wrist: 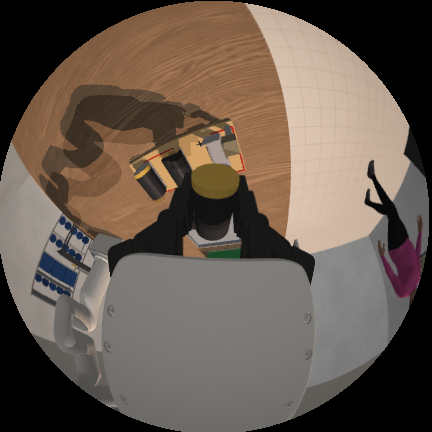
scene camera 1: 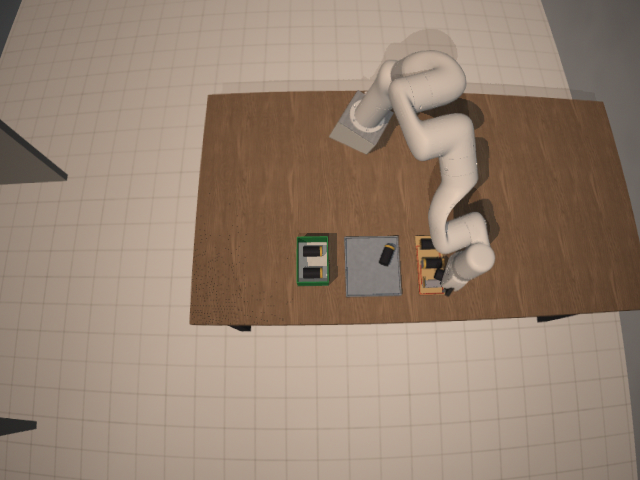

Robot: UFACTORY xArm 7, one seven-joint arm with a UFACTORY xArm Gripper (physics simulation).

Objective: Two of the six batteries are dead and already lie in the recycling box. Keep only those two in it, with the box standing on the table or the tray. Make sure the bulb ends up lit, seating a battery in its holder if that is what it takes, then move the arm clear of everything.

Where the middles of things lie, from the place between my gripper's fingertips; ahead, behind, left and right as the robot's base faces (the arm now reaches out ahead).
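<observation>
Where is the grey tray (scene camera 1: 364, 276)? It is 110 mm below my hand, 50 mm behind it and 220 mm to the right of it.
</observation>
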